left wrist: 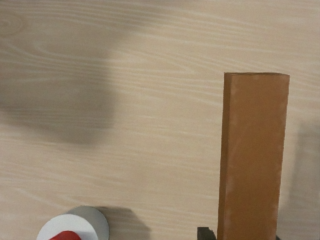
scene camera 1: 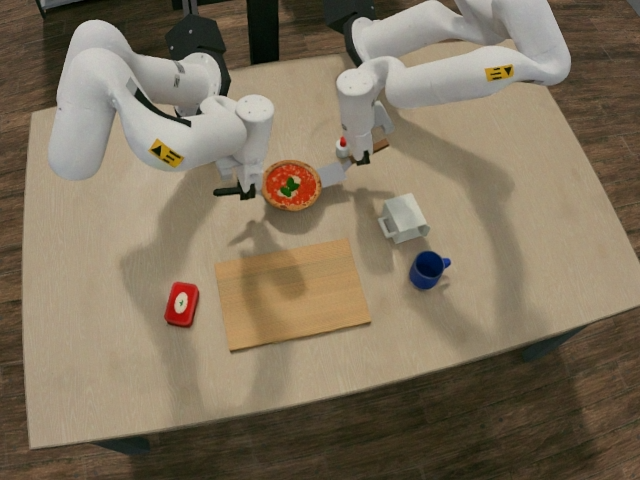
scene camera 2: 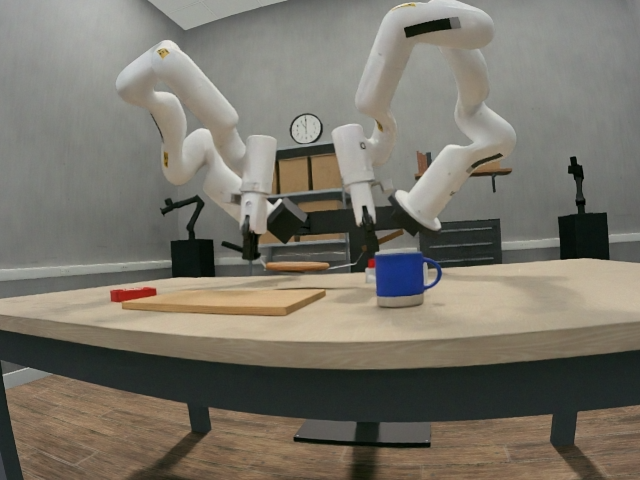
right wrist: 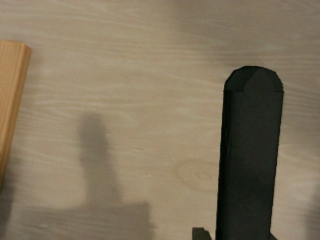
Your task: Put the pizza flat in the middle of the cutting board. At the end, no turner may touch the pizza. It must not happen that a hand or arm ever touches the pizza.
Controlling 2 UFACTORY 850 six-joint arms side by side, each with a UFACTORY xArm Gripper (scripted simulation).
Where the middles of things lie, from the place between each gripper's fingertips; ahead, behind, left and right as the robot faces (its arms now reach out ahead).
Now: right hand (scene camera 1: 244, 194) 13 cm to the right of the pizza (scene camera 1: 290, 185) and 5 cm above it. Also, from my right hand: white mug (scene camera 1: 404, 219) (18 cm ahead, 38 cm to the left, 7 cm below); then cutting board (scene camera 1: 269, 298) (27 cm ahead, 4 cm to the left, 10 cm below); then brown-handled turner (scene camera 1: 333, 173) (1 cm behind, 29 cm to the left, 2 cm below).
The white mug lies 190 mm ahead of my left hand (scene camera 2: 373, 252), 70 mm below it and 50 mm to the left of it. Also, from my left hand: pizza: 200 mm to the right, 50 mm below; then cutting board: 290 mm to the right, 280 mm ahead, 100 mm below; then brown-handled turner: 30 mm to the right, 20 mm below.
